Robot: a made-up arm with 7 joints. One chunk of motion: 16 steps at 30 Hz.
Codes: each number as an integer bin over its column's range. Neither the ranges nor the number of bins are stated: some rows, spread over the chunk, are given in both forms.
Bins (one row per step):
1: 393 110 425 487 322 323 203
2: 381 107 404 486 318 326 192
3: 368 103 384 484 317 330 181
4: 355 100 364 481 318 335 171
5: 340 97 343 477 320 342 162
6: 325 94 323 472 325 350 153
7: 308 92 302 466 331 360 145
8: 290 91 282 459 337 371 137
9: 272 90 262 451 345 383 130
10: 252 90 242 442 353 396 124
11: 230 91 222 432 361 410 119
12: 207 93 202 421 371 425 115
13: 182 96 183 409 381 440 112
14: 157 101 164 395 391 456 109
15: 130 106 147 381 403 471 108
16: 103 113 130 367 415 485 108
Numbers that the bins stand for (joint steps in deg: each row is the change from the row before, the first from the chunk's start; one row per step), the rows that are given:
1: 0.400 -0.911 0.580 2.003 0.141 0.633 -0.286
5: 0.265 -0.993 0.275 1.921 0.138 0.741 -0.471
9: 0.092 -1.036 -0.026 1.707 0.173 0.974 -0.615
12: -0.073 -1.018 -0.249 1.460 0.208 1.212 -0.682
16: -0.338 -0.892 -0.517 1.016 0.268 1.552 -0.714
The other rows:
2: 0.369 -0.930 0.502 1.995 0.136 0.650 -0.336
3: 0.336 -0.955 0.428 1.978 0.134 0.673 -0.385
4: 0.303 -0.974 0.353 1.953 0.136 0.701 -0.430
6: 0.227 -1.011 0.201 1.879 0.145 0.786 -0.511
7: 0.184 -1.024 0.123 1.830 0.153 0.843 -0.547
8: 0.138 -1.030 0.049 1.773 0.162 0.905 -0.583
10: 0.041 -1.036 -0.100 1.633 0.184 1.047 -0.642
11: -0.015 -1.030 -0.175 1.551 0.195 1.127 -0.664
13: -0.137 -0.999 -0.320 1.362 0.222 1.297 -0.696
14: -0.201 -0.968 -0.390 1.247 0.236 1.388 -0.709
15: -0.269 -0.936 -0.453 1.132 0.252 1.473 -0.714

